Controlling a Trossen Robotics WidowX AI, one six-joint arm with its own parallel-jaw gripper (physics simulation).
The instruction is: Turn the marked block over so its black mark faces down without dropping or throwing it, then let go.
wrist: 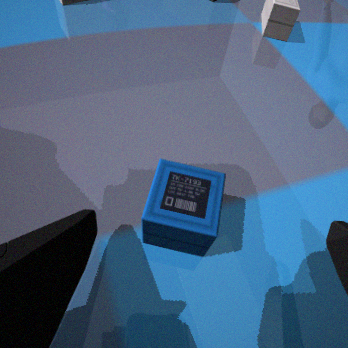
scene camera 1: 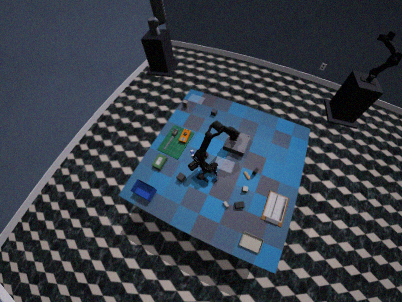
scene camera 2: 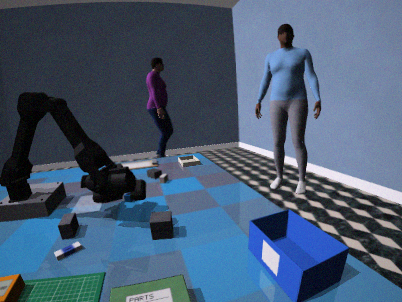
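Pixels of known places: gripper, fingertip midpoint: [wrist: 213, 227] [scene camera 1: 212, 179] [scene camera 2: 130, 197]; arm's base at its link origin: [scene camera 1: 233, 137] [scene camera 2: 20, 197].
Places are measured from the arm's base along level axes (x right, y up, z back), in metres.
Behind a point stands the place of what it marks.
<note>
The marked block [wrist: 184, 200] {x 0.082, y -0.035, z -0.387 m} [scene camera 2: 128, 196] {x 0.094, y -0.038, z -0.386 m} is a small blue cube that sits flat on the table, with its black mark, a printed label, facing up. In scene camera 2 it is partly hidden by the gripper. In scene camera 1 I cannot make it out under the arm. My gripper [wrist: 213, 227] {x 0.093, y -0.043, z -0.394 m} [scene camera 1: 209, 177] {x 0.093, y -0.043, z -0.394 m} is wide open and empty, pointing down above the block. In the wrist view the block shows between the two fingers, nearer the left one, a little ahead of the line between their tips, touching neither.
A dark block [scene camera 1: 181, 177] {x 0.330, y -0.009, z -0.446 m} [scene camera 2: 161, 225] {x 0.363, y -0.020, z -0.430 m} and another dark block [scene camera 2: 69, 225] {x 0.250, y -0.022, z -0.204 m} stand nearby. A pale block [wrist: 281, 19] {x -0.027, y -0.044, z -0.548 m} [scene camera 1: 226, 204] {x -0.048, y -0.031, z -0.565 m} lies farther out. A blue bin [scene camera 1: 144, 191] {x 0.599, y -0.060, z -0.617 m} [scene camera 2: 325, 278] {x 0.671, y -0.031, z -0.607 m}, a green parts box [scene camera 1: 160, 162] {x 0.541, y -0.019, z -0.360 m} and a green mat [scene camera 1: 170, 150] {x 0.510, y -0.059, z -0.215 m} are on the table.
</note>
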